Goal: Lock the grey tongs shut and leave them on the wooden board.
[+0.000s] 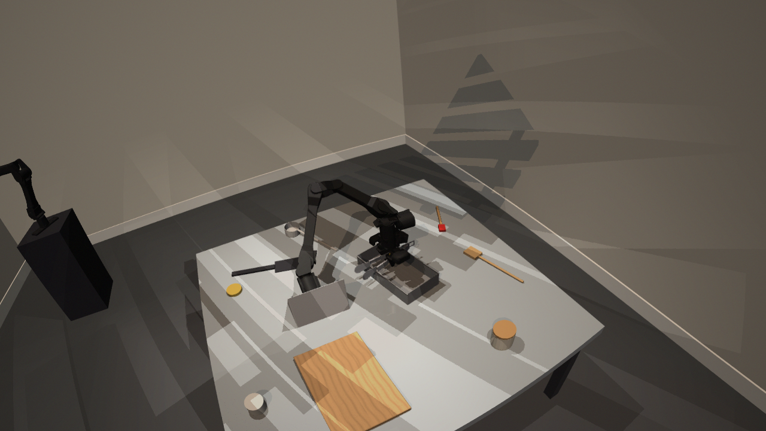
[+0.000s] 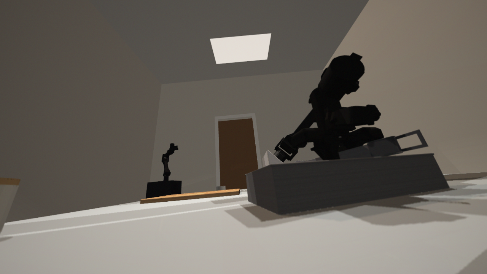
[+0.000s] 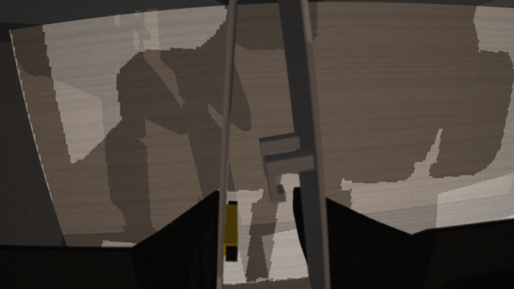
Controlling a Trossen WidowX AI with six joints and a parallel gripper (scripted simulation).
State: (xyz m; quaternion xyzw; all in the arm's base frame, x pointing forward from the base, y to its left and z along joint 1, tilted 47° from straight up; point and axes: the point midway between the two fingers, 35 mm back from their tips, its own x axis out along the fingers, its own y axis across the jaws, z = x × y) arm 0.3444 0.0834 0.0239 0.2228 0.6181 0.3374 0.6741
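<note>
Now: the roasting tin 1 cm ahead of my gripper tip and 4 cm to the right of it. Also, from my gripper tip: wood-lidded canister: 14 cm ahead, 53 cm to the right; red-headed brush: 35 cm ahead, 17 cm to the left, 2 cm below; black blade: 45 cm behind, 27 cm to the left, 3 cm below.
</note>
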